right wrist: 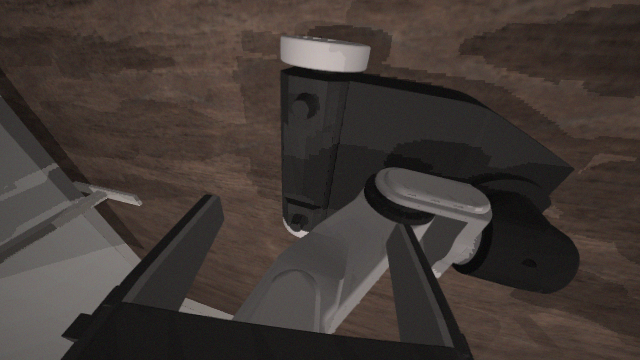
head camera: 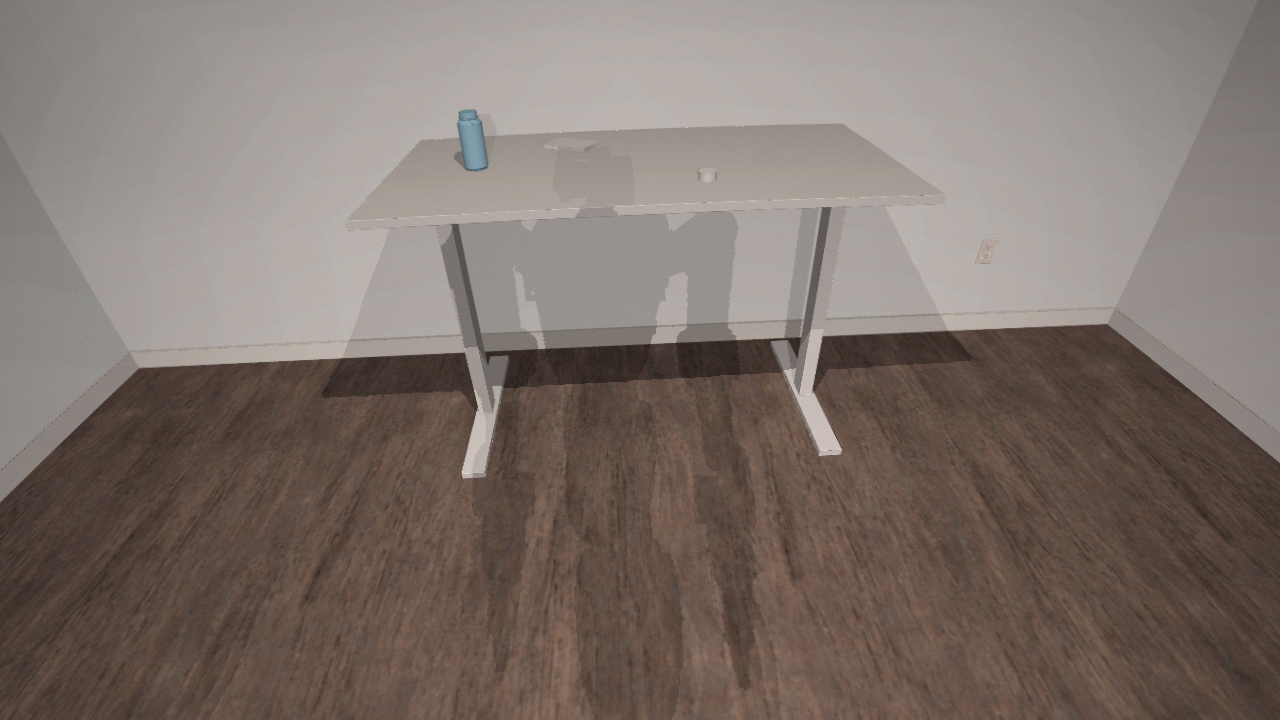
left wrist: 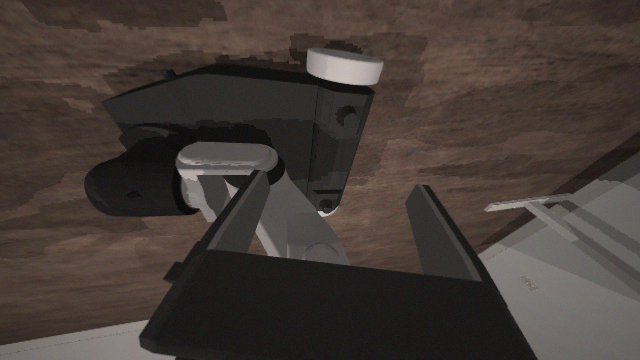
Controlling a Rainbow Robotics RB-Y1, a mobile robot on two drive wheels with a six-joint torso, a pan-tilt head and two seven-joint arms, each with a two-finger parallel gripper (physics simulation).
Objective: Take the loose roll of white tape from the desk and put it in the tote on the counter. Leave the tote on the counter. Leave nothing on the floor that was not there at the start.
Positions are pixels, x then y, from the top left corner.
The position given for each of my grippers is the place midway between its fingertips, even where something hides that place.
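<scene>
My left gripper: visible in the left wrist view point(337, 186); out of frame in the right wrist view; out of frame in the head camera view. My right gripper: visible in the right wrist view point(307, 220); out of frame in the head camera view.
</scene>
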